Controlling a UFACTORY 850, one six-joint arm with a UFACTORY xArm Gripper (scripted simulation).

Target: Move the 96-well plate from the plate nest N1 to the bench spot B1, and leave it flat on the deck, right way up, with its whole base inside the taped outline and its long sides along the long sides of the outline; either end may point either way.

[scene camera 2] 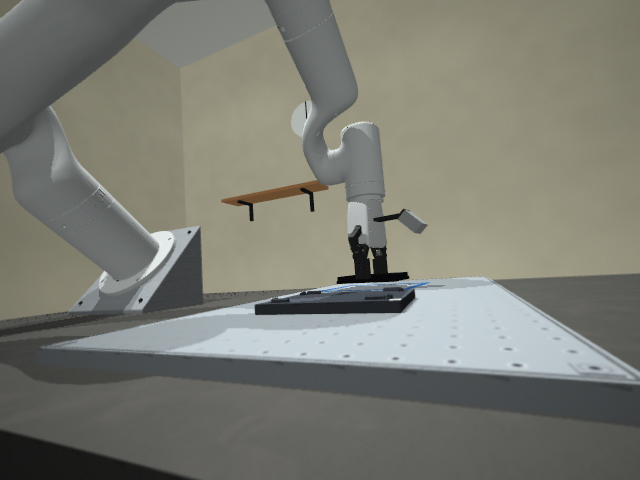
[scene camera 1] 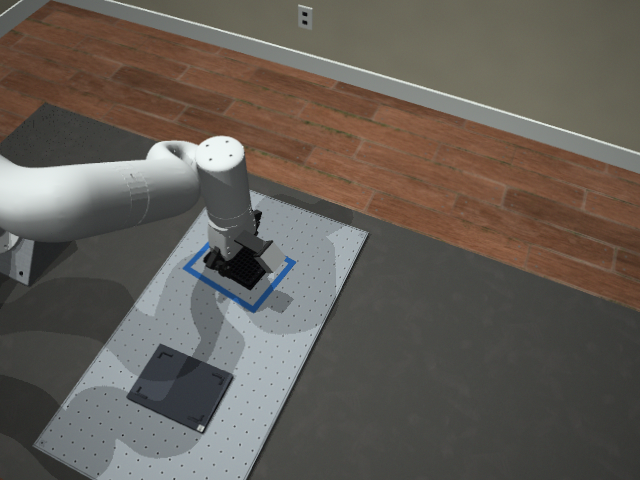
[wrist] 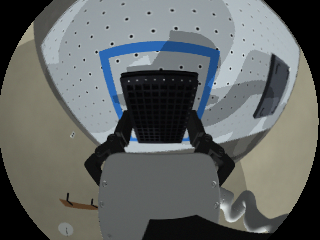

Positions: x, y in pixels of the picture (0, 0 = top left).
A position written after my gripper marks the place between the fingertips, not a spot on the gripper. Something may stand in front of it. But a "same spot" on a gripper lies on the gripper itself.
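My gripper shows in the wrist view, in scene camera 2 and in scene camera 1 (238, 260). On my gripper (wrist: 203, 142) is the same spot as (scene camera 2: 367, 252). There is also a dark plate nest N1, and on the dark plate nest N1 (scene camera 1: 176, 387) is the same spot as (scene camera 2: 336, 296).
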